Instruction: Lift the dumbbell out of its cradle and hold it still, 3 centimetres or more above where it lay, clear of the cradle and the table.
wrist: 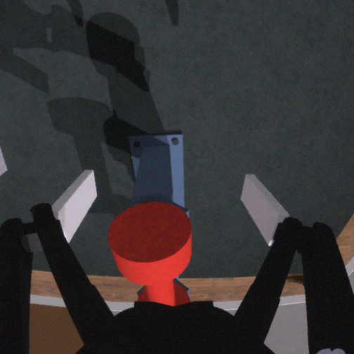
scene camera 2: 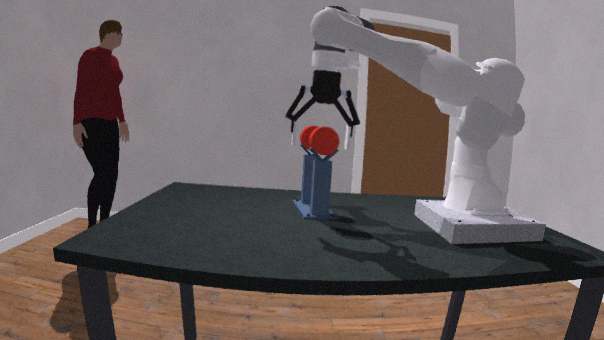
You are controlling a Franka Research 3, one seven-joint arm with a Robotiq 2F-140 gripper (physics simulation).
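A red dumbbell (scene camera 2: 325, 141) (wrist: 150, 245) lies level in the V-shaped tops of a blue two-post cradle (scene camera 2: 321, 187) (wrist: 178, 172). The cradle stands on the dark table (scene camera 2: 200, 240) (wrist: 275, 100). My gripper (scene camera 2: 319, 143) (wrist: 170, 184) is wide open and points down. In the scene view its fingertips hang on either side of the dumbbell, at about the height of its end discs. In the wrist view the nearer disc shows between the pads, closer to the left pad. The handle and far disc are partly hidden by the gripper body.
The arm's pale base block (scene camera 2: 492, 234) stands on the right of the table in the scene view. A person in a red top (scene camera 2: 99, 85) stands behind the table's left side. A brown door (scene camera 2: 405, 125) is in the wall behind the arm. Arm shadows fall across the table.
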